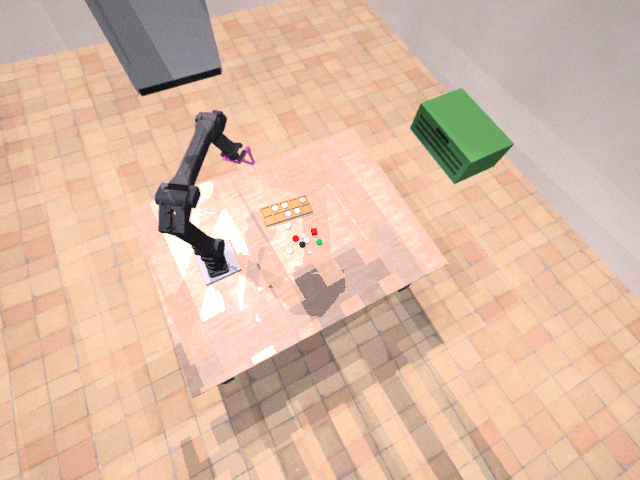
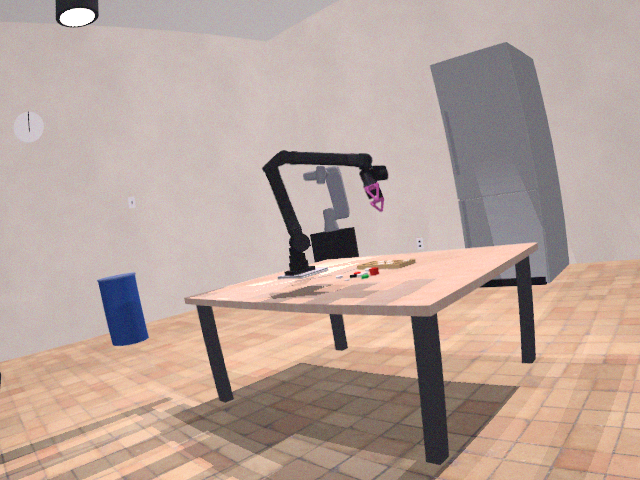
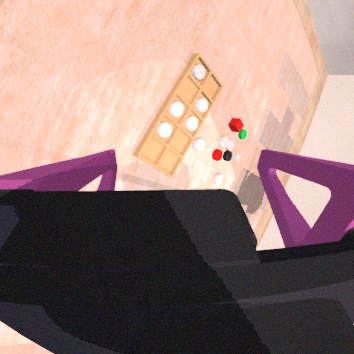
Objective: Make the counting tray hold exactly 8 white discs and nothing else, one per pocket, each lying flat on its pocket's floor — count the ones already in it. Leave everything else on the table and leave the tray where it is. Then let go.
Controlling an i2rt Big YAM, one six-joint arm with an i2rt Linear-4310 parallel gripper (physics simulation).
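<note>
The wooden counting tray (image 1: 266, 222) (image 2: 408, 264) (image 3: 137, 154) has two rows of pockets. Several white discs lie in separate pockets, among them a far-end disc (image 1: 302, 199) (image 3: 199, 72); other pockets are bare. A loose white disc (image 1: 287, 226) (image 3: 199, 144) lies just beside the tray. Two white pieces (image 1: 304, 238) (image 3: 226, 143) lie close together near a red disc (image 1: 295, 238) (image 3: 217, 154) and a black disc (image 1: 302, 244) (image 3: 227, 155). Another white disc (image 1: 289, 251) (image 3: 218, 178) lies apart. My gripper (image 1: 239, 161) (image 2: 374, 203) (image 3: 190, 157) is open and empty, high above the table.
A red cube (image 1: 313, 231) (image 2: 374, 271) (image 3: 236, 125), a green disc (image 1: 319, 241) (image 2: 364, 275) (image 3: 243, 134) and a smaller white piece (image 1: 309, 252) (image 3: 237, 157) lie near the loose discs. A grey robot (image 2: 338, 193) stands behind the table (image 1: 361, 170) (image 2: 465, 273).
</note>
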